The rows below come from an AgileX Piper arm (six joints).
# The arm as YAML. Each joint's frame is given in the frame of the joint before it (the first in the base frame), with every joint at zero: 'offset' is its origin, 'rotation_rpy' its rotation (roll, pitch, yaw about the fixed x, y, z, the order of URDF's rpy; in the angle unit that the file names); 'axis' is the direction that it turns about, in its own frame. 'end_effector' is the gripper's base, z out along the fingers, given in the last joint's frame.
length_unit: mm
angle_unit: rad
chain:
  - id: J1
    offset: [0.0, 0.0, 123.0]
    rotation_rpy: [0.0, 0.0, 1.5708]
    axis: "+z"
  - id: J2
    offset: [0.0, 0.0, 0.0]
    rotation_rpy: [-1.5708, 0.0, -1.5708]
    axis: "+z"
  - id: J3
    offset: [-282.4, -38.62, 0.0]
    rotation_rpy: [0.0, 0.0, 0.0]
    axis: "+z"
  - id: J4
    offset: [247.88, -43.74, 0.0]
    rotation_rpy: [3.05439, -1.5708, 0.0]
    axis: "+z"
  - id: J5
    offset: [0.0, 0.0, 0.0]
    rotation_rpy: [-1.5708, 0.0, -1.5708]
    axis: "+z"
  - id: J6
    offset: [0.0, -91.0, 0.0]
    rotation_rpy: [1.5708, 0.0, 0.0]
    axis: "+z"
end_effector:
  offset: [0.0, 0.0, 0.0]
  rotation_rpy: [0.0, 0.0, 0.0]
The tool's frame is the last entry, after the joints.
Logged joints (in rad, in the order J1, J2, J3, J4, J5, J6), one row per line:
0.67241 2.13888 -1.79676 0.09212 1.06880 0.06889
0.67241 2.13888 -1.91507 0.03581 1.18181 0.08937
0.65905 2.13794 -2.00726 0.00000 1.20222 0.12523
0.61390 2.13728 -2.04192 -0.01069 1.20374 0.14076
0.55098 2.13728 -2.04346 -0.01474 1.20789 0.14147
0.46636 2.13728 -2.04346 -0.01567 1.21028 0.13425
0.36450 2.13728 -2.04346 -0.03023 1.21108 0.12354
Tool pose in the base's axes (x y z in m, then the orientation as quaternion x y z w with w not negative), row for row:
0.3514 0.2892 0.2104 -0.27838 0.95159 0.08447 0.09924
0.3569 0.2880 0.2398 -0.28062 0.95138 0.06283 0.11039
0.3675 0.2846 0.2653 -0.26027 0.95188 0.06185 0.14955
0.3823 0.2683 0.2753 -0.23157 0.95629 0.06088 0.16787
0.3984 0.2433 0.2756 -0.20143 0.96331 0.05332 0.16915
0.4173 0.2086 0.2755 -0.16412 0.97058 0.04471 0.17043
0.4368 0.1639 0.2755 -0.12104 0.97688 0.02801 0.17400
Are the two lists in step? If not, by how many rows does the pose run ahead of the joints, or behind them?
They are in step.
